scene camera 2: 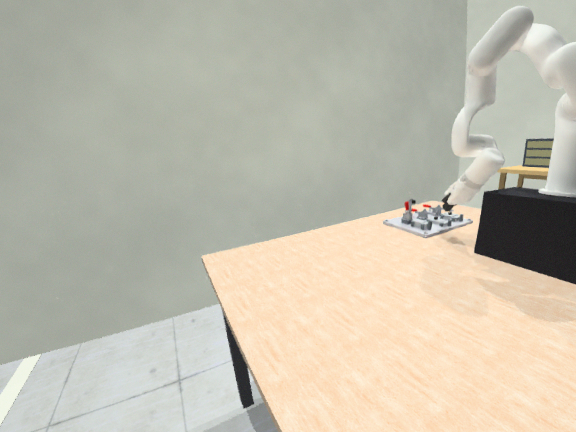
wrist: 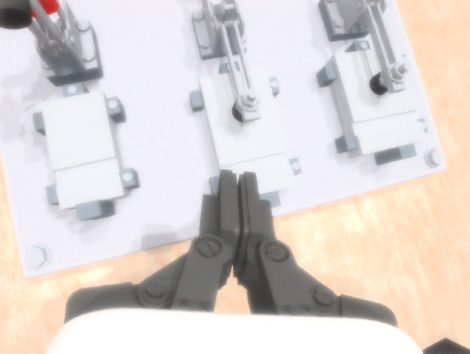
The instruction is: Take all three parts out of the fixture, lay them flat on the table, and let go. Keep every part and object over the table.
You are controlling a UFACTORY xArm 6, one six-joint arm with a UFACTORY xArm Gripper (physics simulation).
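Places are measured from the arm's base along level axes (x ahead, y left, z up), in millimetres.
Where they show: gripper, between the fingertips: [scene camera 2: 445, 208] [wrist: 233, 194]; arm's base, origin of its link: [scene camera 2: 563, 194].
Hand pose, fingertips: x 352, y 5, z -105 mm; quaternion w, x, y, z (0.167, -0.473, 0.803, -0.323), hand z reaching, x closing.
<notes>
Each offset is from my fingertips to the top centre of the thing. "spot": to the spot under its first point. Level surfaces: height alone.
The fixture's pale base plate [scene camera 2: 425, 234] [wrist: 165, 220] lies on the table. In the wrist view three light grey block parts sit between small dark locating blocks: the left part {dx +66, dy +68, dz -53 mm} [wrist: 80, 135], the middle part {dx +35, dy -38, dz -63 mm} [wrist: 255, 145] and the right part {dx +19, dy -147, dz -58 mm} [wrist: 375, 107]. Clamp arms with black-tipped spindles reach over the middle part and the right part. The left part has no clamp arm over it; its clamp {spot: dx +118, dy +49, dz -33 mm} [wrist: 70, 50] stands behind it, with its arm raised. My gripper [scene camera 2: 448, 210] [wrist: 233, 194] is shut and empty, above the near end of the middle part, hiding some of it.
The wooden table {dz -94 mm} [scene camera 2: 350, 300] [wrist: 350, 240] extends in front of the plate, with its left edge over the tiled floor. The black robot pedestal [scene camera 2: 525, 230] stands right of the plate. Red clamp handles {dx +147, dy +52, dz +16 mm} [scene camera 2: 407, 206] [wrist: 48, 6] rise at the plate's far side. A wall stands behind.
</notes>
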